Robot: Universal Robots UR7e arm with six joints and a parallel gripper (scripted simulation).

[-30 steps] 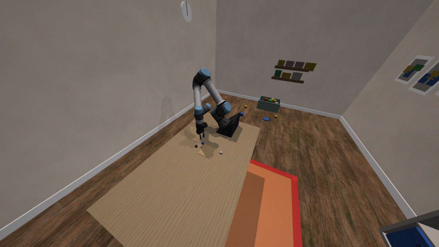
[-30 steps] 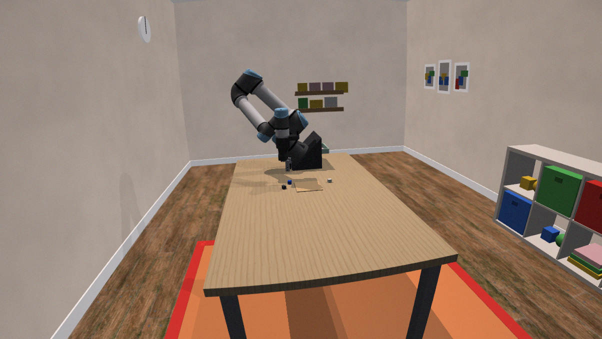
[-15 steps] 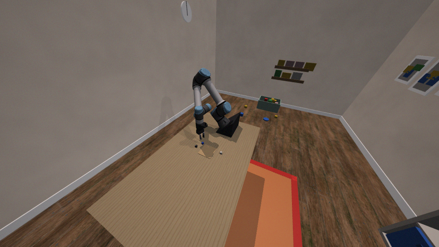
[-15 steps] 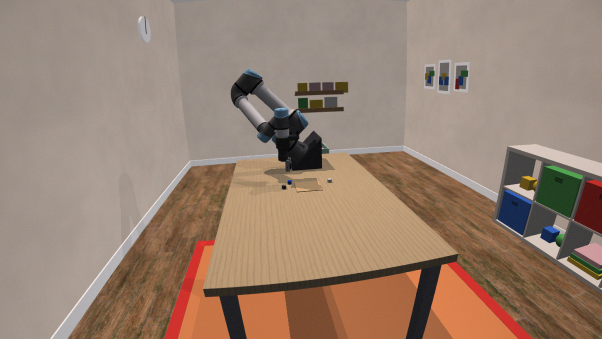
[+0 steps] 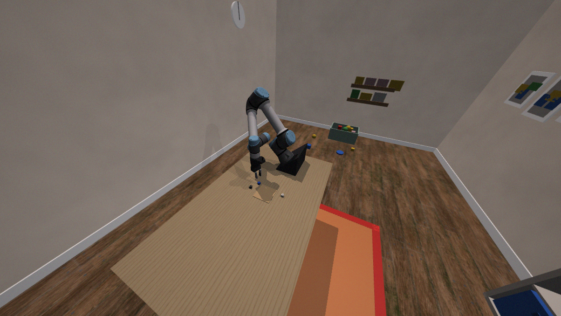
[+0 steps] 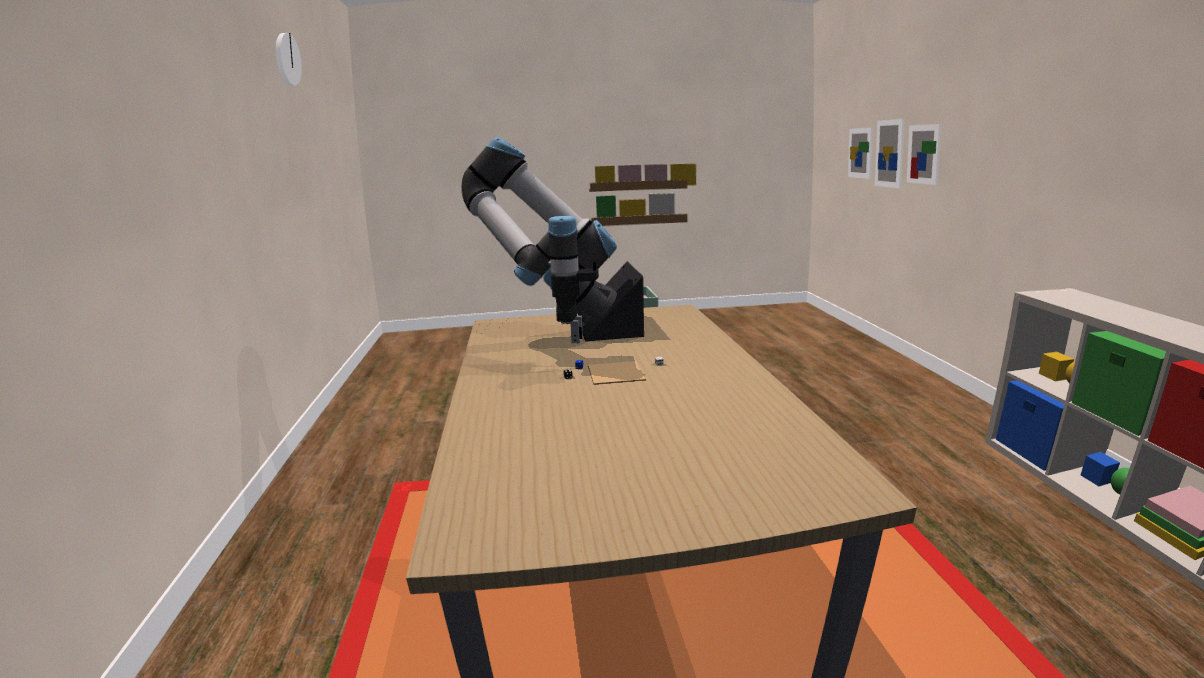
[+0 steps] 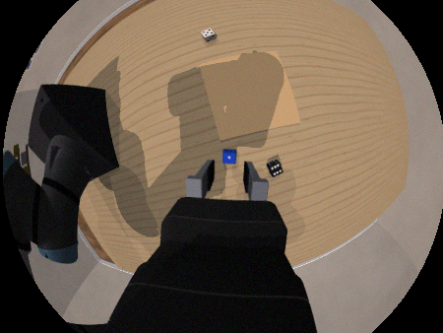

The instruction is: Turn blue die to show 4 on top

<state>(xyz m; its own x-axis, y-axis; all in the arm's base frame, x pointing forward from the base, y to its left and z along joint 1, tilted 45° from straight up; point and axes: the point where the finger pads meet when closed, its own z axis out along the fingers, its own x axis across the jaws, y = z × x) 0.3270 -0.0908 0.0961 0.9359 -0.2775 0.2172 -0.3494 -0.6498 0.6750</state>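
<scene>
My gripper is now 9 cm above the blue die. The rest, counted from my hand: tan mat (10 cm below, 9 cm to the left, 7 cm ahead); then white die (23 cm to the left, 9 cm below, 4 cm ahead); then black die (9 cm below, 6 cm ahead, 4 cm to the right).
</scene>
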